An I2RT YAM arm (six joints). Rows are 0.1 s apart.
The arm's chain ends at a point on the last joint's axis. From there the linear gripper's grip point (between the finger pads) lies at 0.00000 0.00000 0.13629 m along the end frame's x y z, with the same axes.
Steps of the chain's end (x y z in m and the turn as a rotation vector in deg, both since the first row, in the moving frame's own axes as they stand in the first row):
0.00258 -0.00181 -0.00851 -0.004 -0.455 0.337
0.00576 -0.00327 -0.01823 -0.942 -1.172 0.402
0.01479 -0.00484 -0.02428 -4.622 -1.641 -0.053
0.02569 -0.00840 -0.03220 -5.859 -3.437 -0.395
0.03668 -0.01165 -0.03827 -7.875 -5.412 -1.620
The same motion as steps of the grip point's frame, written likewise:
0.00150 -0.00180 -0.00851 -0.004 -0.455 0.337
0.00296 -0.00104 -0.01828 -0.942 -1.172 0.402
0.01090 0.00614 -0.02478 -4.622 -1.641 -0.053
0.01758 0.00553 -0.03316 -5.859 -3.437 -0.395
0.02413 0.00717 -0.04016 -7.875 -5.412 -1.620

